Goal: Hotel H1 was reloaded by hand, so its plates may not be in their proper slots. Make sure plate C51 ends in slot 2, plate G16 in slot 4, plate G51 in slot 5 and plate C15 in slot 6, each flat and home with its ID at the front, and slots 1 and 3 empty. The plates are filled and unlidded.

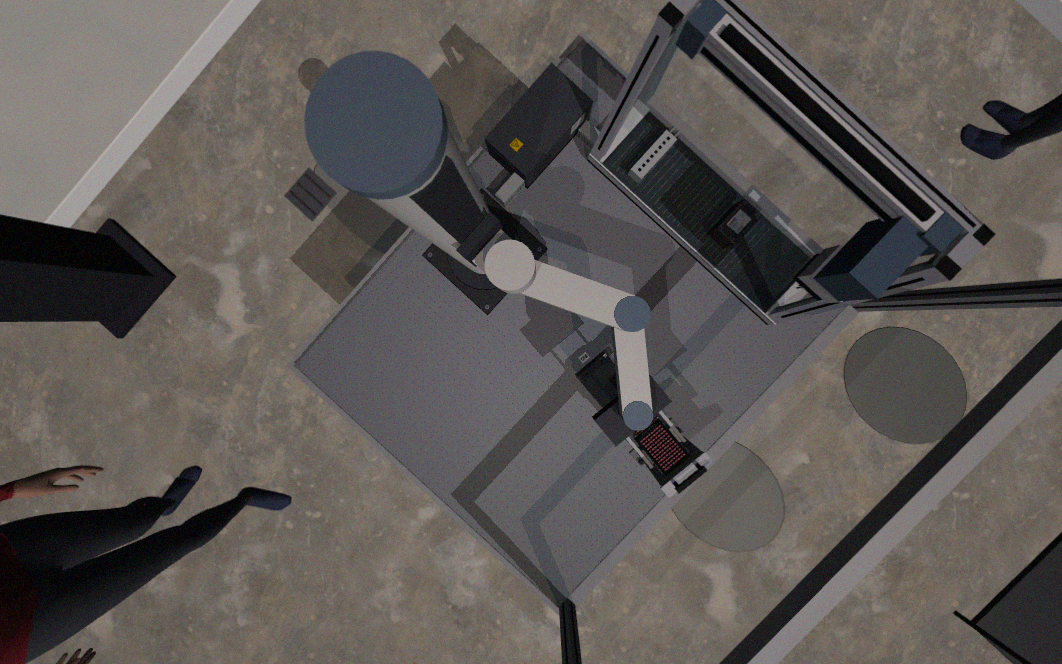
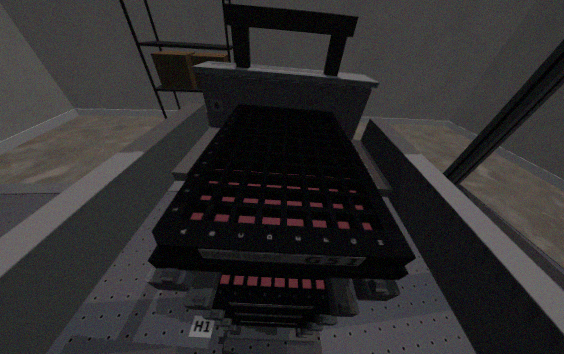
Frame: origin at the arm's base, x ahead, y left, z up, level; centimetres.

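Seen in the pictures: gripper, fingertip midpoint: point(image 1: 667, 453) point(image 2: 286, 126).
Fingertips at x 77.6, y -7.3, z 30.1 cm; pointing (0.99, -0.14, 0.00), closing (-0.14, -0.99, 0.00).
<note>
A point is followed by its place in that frame.
Plate G51 point(image 1: 663, 447) @(x 75.9, y -6.9, z 29.6 cm) point(image 2: 280, 220) @(x 71.1, y -6.4, z 29.5 cm), black with red-filled wells, is the top plate in hotel H1 point(image 1: 690, 472) @(x 84.3, y -6.8, z 32.2 cm) point(image 2: 285, 95) @(x 82.4, y -7.8, z 30.6 cm). Its ID faces front, and it looks level just above the front supports; whether it touches them is unclear. My gripper point(image 1: 660, 444) @(x 77.6, y -7.3, z 30.1 cm) point(image 2: 286, 126) @(x 77.6, y -7.3, z 30.1 cm) is shut on G51, with a pad along each long side. Below it, a second plate point(image 2: 272, 283) @(x 70.9, y -6.3, z 22.6 cm) shows a row of red wells; its ID is unreadable. Dark front edges lower in the stack are too dim to identify. The H1 label point(image 2: 202, 326) @(x 71.6, y 3.5, z 1.3 cm) is at the lower left. C51, G16 and C15 cannot be told apart.
A dark station point(image 1: 599, 378) @(x 55.7, y -5.1, z 7.3 cm) stands behind the hotel, partly under the arm. A framed machine with a dark deck point(image 1: 689, 207) @(x 39.8, y 53.9, z 6.2 cm) stands at the upper right, beside a black box point(image 1: 540, 121) @(x -11.2, y 40.0, z 12.8 cm). A post point(image 2: 505, 115) @(x 102.6, y -68.4, z 23.9 cm) rises at the right. People stand off the table.
</note>
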